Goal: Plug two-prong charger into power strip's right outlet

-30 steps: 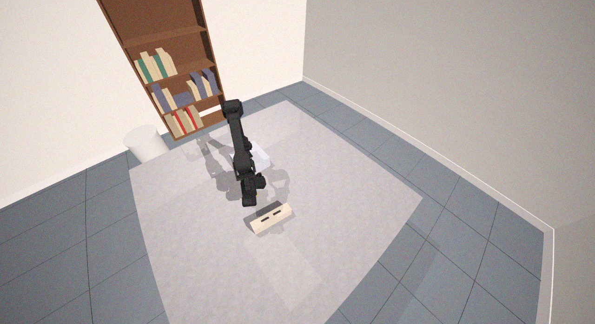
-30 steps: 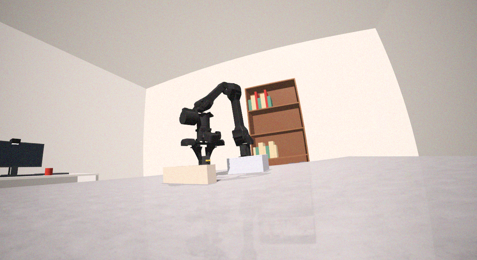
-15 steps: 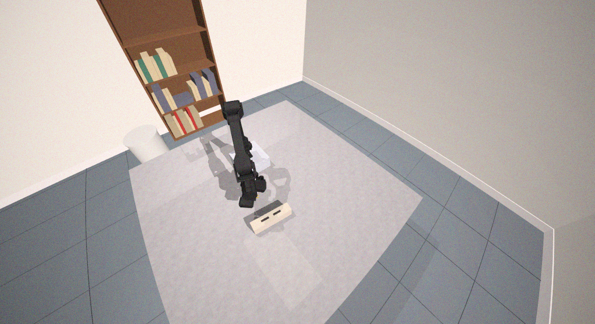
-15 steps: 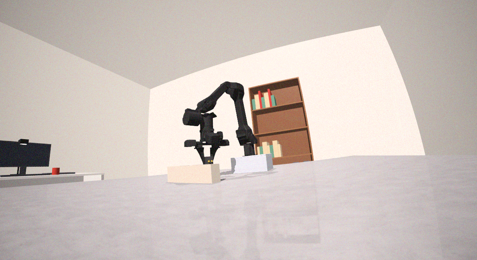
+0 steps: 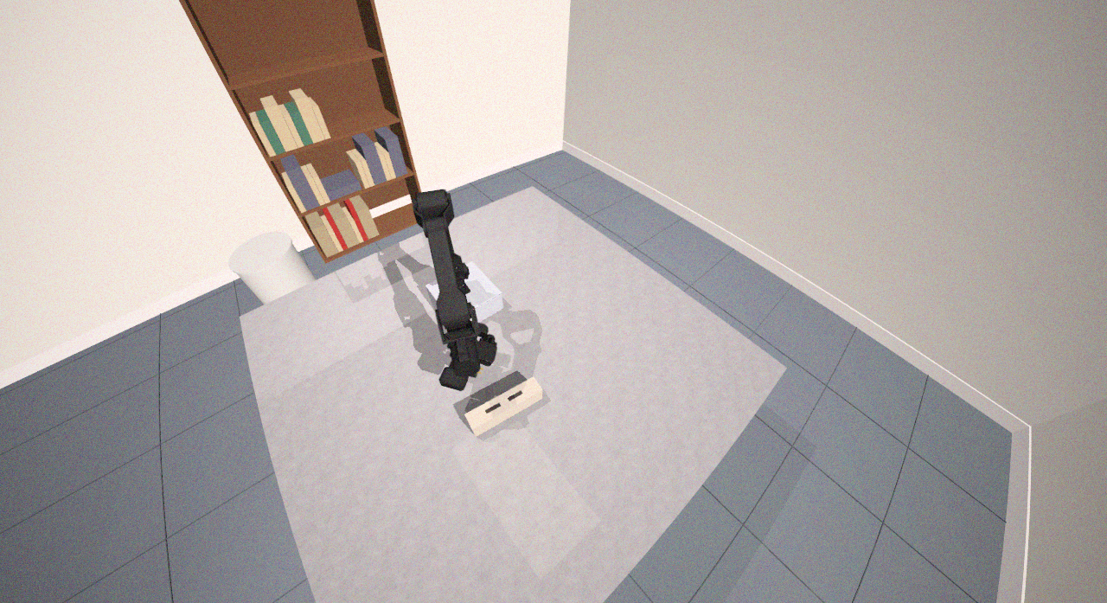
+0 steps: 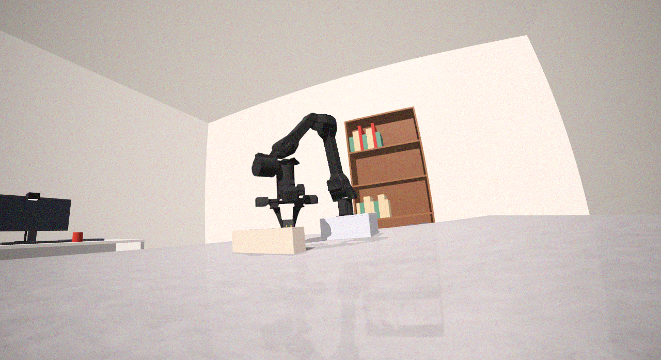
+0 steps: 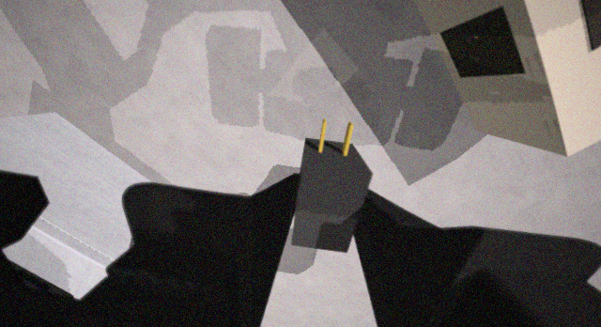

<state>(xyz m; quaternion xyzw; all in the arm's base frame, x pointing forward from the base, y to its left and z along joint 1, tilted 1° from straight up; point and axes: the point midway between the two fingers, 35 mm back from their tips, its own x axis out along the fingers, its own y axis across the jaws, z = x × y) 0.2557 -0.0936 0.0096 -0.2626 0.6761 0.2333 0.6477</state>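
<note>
The two-prong charger is 10 mm to the left of my gripper tip, 10 mm ahead of it and 10 mm above it.
</note>
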